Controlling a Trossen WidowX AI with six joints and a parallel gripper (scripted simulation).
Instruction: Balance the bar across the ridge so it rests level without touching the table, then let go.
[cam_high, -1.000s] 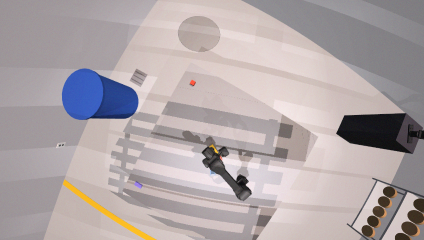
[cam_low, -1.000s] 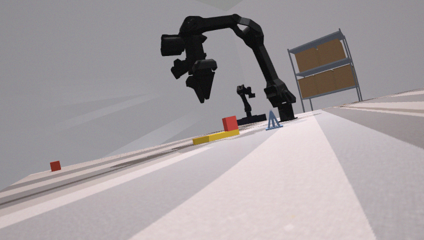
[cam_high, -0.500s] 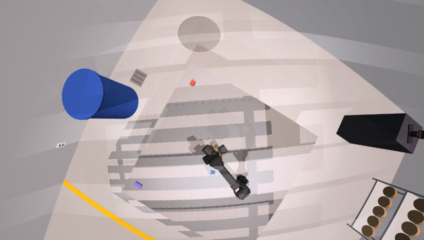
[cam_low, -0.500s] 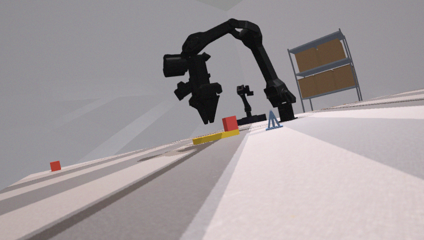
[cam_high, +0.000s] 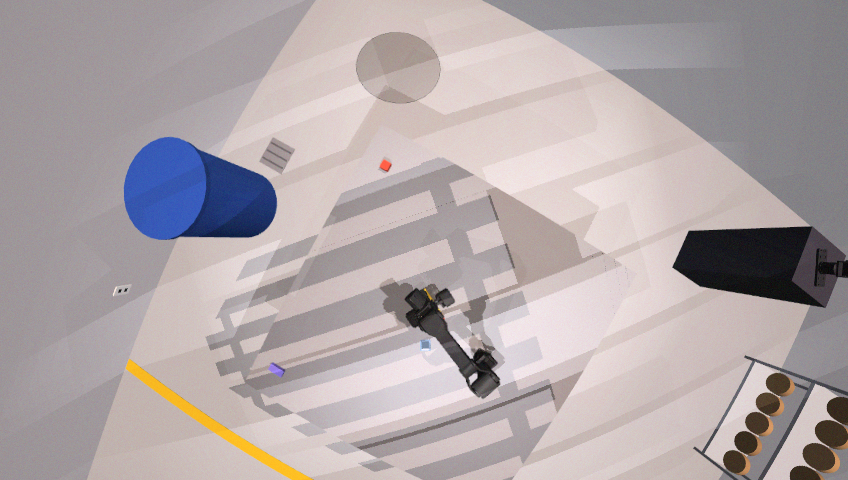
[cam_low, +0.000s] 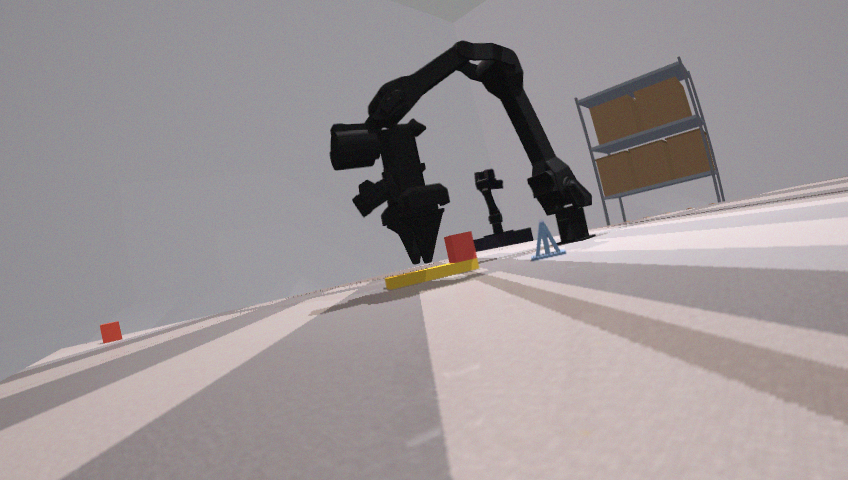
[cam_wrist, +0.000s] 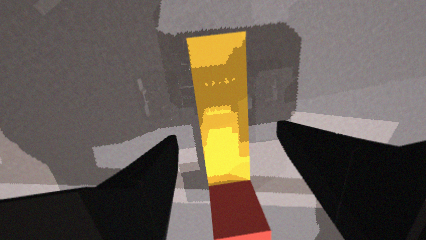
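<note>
Right now the yellow bar is 3 cm behind my gripper tip and 2 cm to the left of it. Also, from my gripper tip: small red cube (43 cm ahead, 40 cm to the right, 1 cm below); small purple block (60 cm to the left, 43 cm ahead, 2 cm below).
</note>
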